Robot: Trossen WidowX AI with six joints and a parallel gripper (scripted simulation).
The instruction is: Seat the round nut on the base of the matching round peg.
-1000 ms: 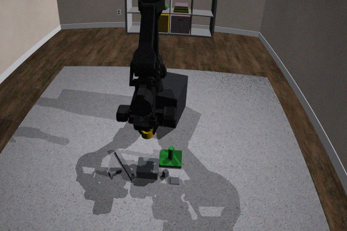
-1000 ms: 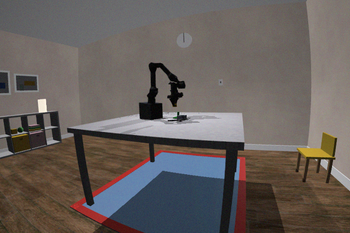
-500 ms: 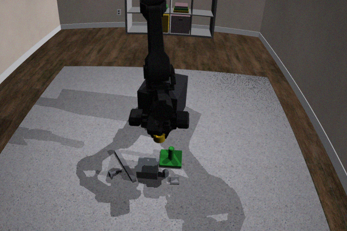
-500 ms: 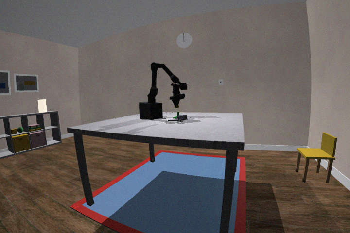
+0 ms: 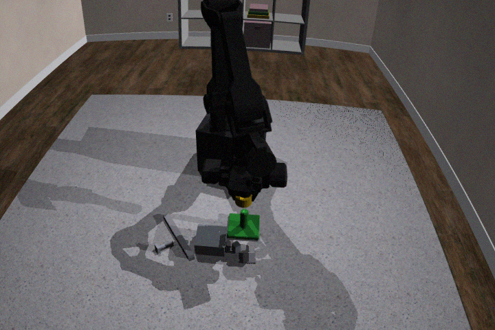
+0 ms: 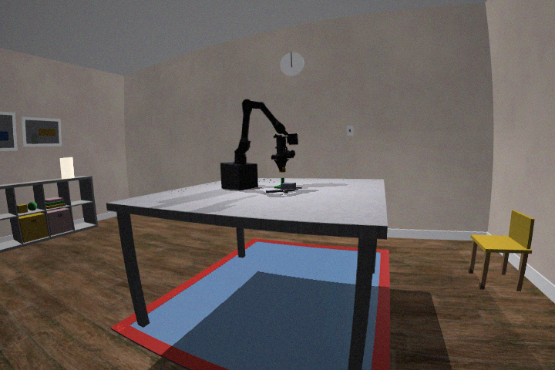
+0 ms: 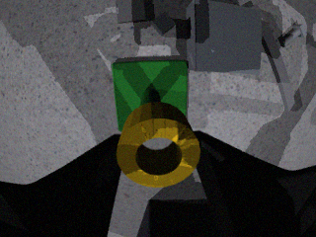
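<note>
Now: the small dark piece 12 cm below my hand, 7 cm ahead of it and 2 cm to the right of it. The rest, counted from my hand: thin bar 17 cm to the right, 13 cm below, 2 cm ahead; then small grey square 14 cm below, 10 cm ahead, 1 cm to the left; then grey block 12 cm below, 8 cm to the right, 5 cm ahead.
</note>
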